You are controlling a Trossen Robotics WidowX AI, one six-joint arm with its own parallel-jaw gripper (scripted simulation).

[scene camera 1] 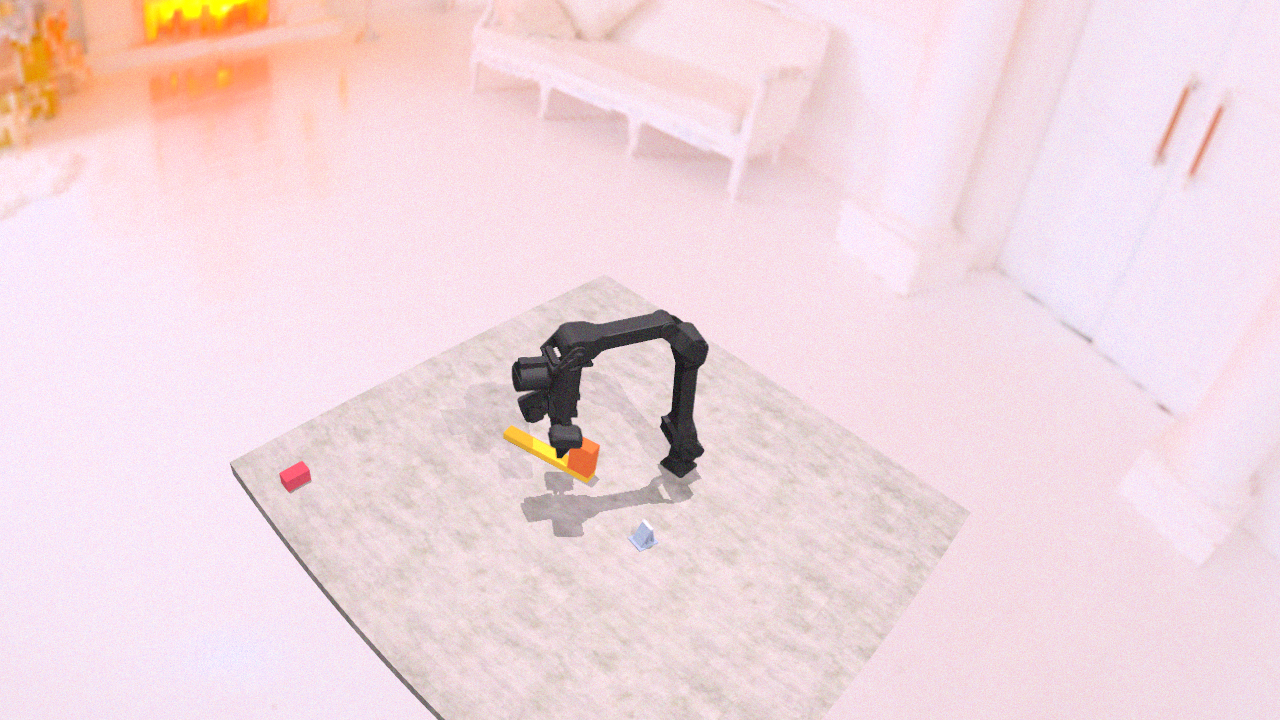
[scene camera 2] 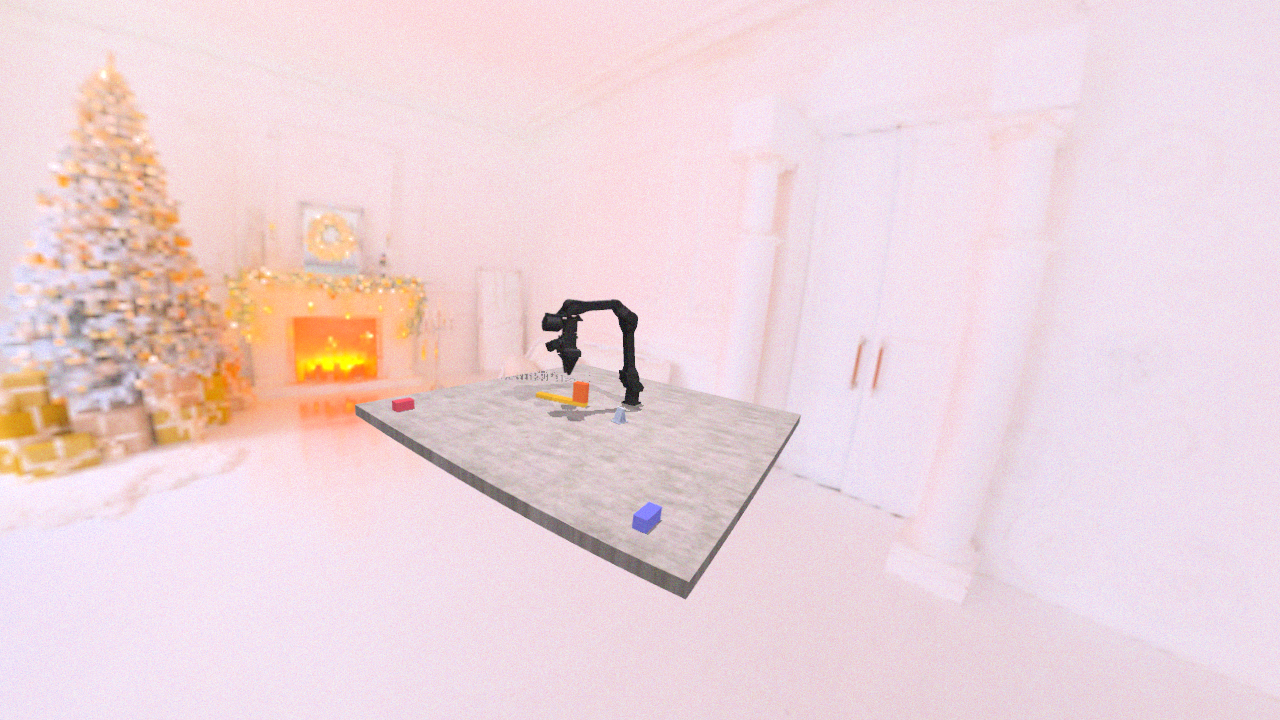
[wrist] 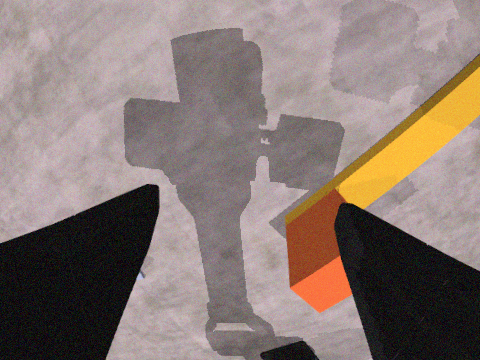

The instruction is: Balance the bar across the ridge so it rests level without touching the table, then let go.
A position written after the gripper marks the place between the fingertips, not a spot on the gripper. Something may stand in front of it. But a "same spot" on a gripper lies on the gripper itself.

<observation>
The gripper shows in scene camera 1, in scene camera 2 and in the wrist view (250,206). The same spot on the gripper: (scene camera 1: 560,453) is (scene camera 2: 569,370).
</observation>
